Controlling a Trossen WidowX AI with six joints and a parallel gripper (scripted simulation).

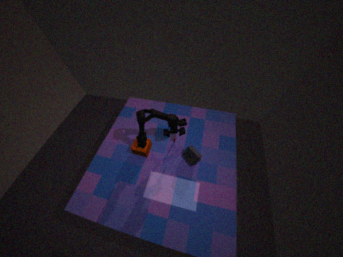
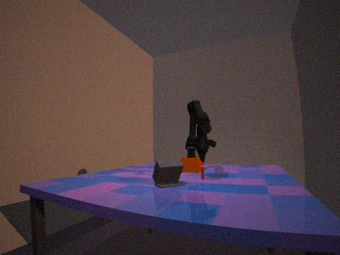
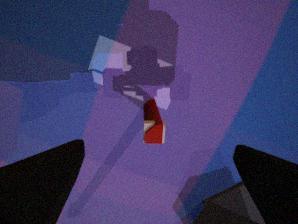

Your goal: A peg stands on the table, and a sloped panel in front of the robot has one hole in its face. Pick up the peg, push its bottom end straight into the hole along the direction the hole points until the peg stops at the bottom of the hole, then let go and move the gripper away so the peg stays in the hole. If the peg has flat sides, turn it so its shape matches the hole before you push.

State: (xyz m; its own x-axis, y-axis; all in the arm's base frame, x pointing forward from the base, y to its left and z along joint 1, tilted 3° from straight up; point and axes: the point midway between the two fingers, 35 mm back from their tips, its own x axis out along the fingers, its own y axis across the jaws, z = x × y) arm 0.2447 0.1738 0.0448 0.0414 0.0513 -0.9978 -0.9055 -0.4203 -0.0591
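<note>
The dark red peg is 40 mm below my gripper tip. From my gripper tip the other things lie so: dark grey sloped panel: 200 mm ahead, 120 mm to the right, 30 mm below.
</note>
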